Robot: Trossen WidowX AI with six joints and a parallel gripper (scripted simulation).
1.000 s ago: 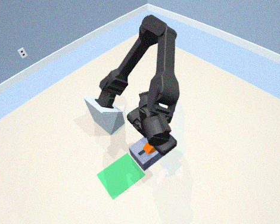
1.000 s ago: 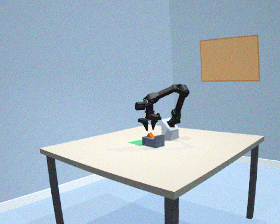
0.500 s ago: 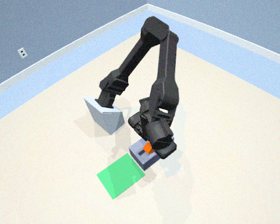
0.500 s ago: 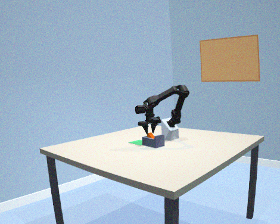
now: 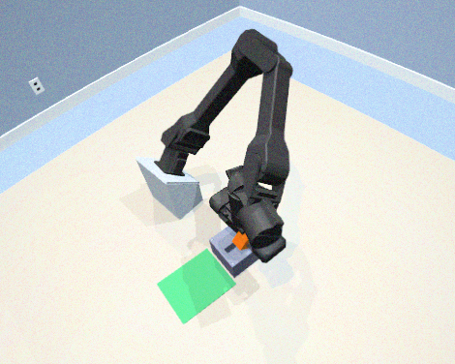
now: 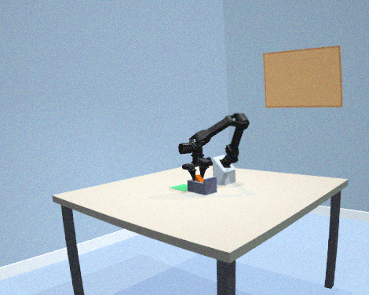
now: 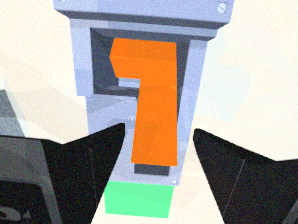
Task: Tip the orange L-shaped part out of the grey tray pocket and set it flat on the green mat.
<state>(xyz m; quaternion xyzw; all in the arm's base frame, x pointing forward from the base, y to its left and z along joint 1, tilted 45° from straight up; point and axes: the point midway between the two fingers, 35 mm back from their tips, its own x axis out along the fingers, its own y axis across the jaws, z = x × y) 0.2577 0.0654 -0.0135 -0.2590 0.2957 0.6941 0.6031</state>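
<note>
My gripper tip is 14 cm to the left of the green mat, 8 cm above it and 2 cm past it. From my gripper tip the other things lie so: orange L-shaped part: 3 cm to the left, 3 cm below, 2 cm behind.
</note>
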